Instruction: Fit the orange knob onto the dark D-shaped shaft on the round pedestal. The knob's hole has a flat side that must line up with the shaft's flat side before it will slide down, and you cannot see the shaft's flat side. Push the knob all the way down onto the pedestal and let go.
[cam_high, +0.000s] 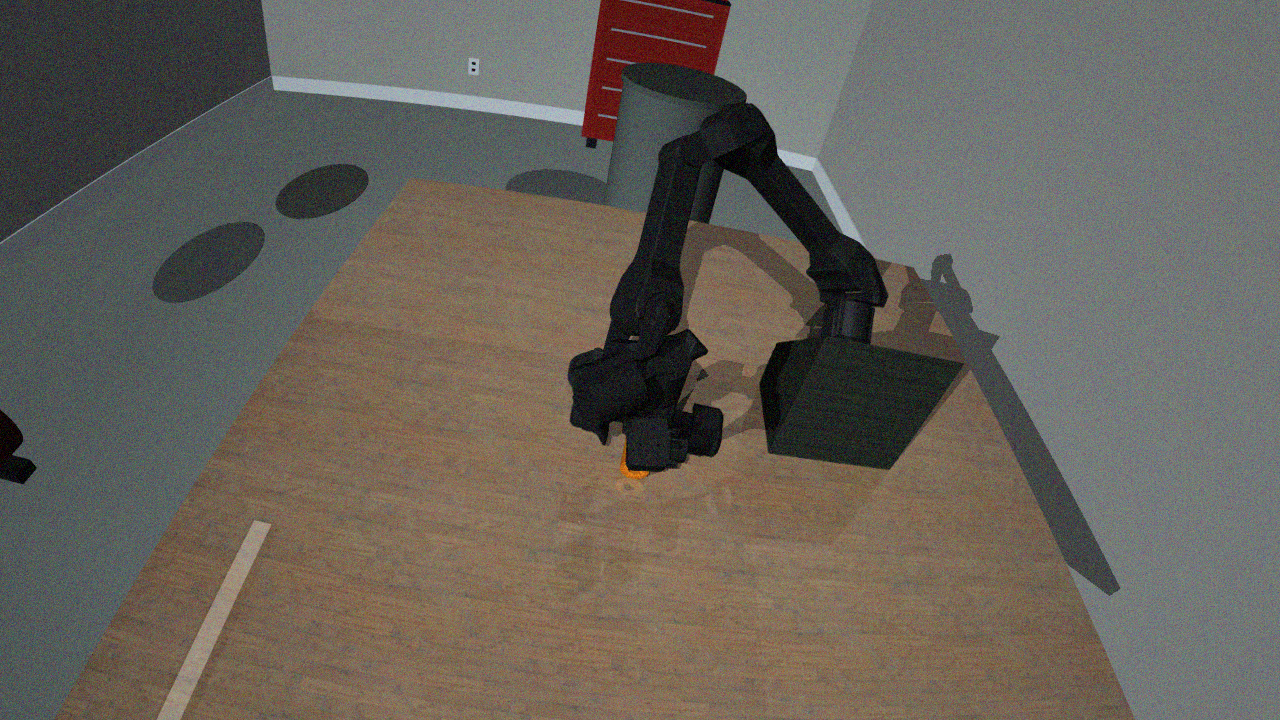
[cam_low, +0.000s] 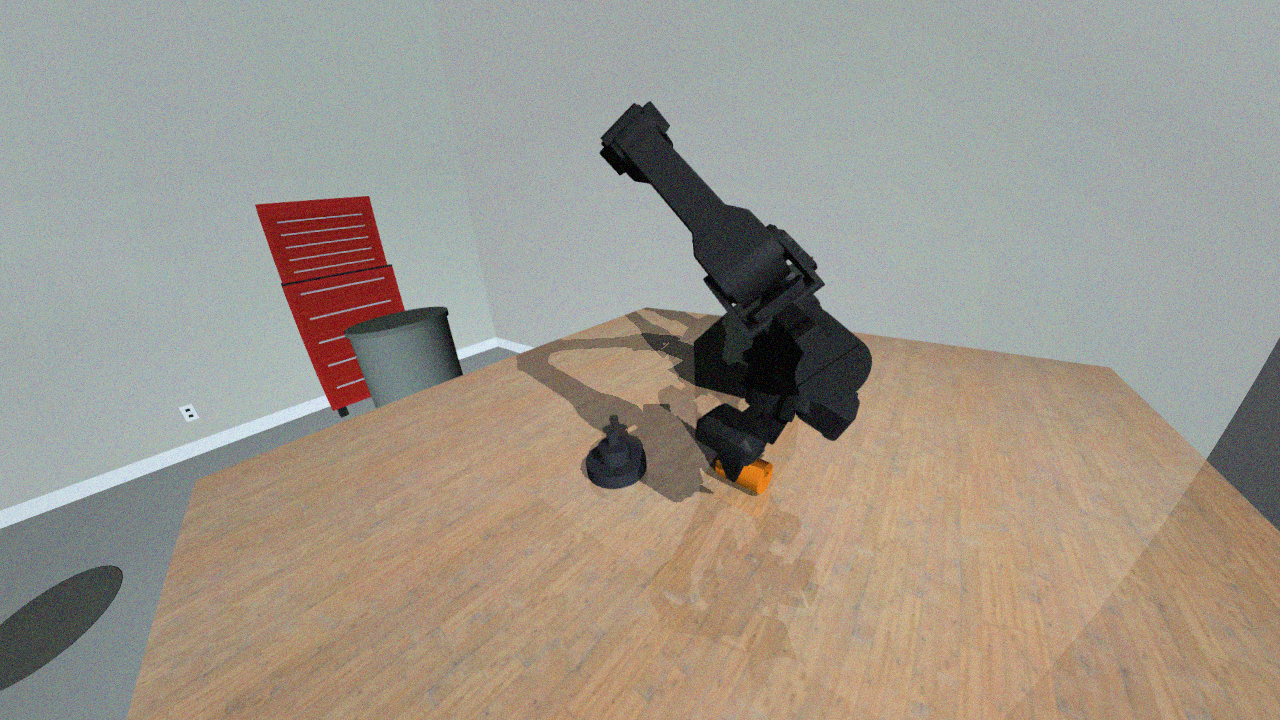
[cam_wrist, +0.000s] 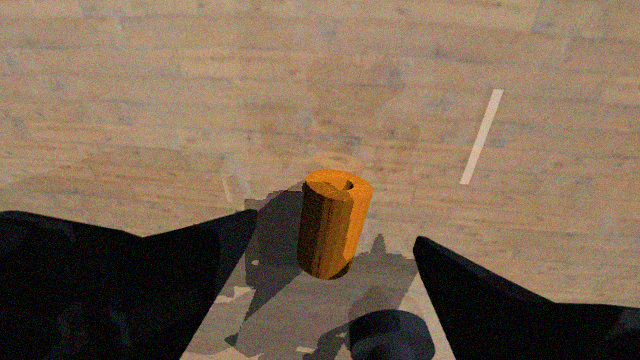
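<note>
Now: the orange knob 10 mm to the right of my gripper tip and 20 mm below it. From my gripper tip the other things lie so: dark round pedestal: 50 mm ahead, 180 mm to the right, 10 mm below.
</note>
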